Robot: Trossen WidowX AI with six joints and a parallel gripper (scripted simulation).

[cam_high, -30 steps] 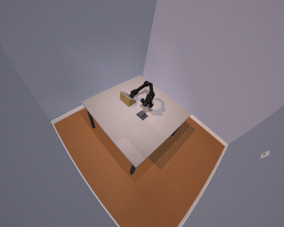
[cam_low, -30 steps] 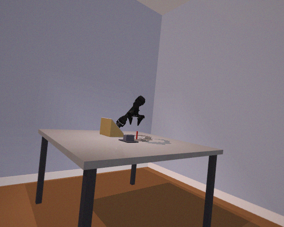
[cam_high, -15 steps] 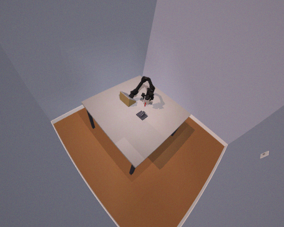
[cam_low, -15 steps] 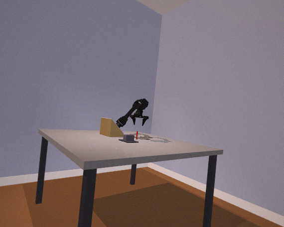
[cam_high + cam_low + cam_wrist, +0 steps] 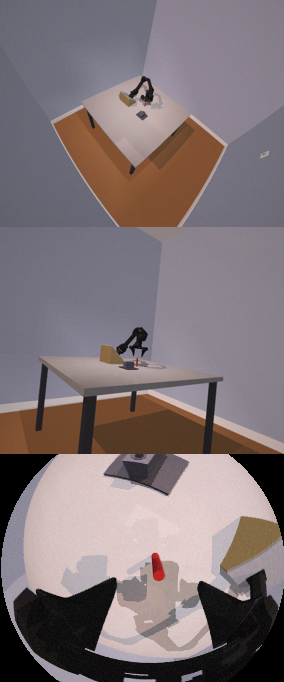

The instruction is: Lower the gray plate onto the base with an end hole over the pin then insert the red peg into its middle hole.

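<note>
Right now my gripper tip is 6 cm above the red peg. Also, from my gripper tip: dark base 17 cm to the right, 10 cm ahead, 9 cm below; gray plate 18 cm to the right, 10 cm ahead, 5 cm below.
</note>
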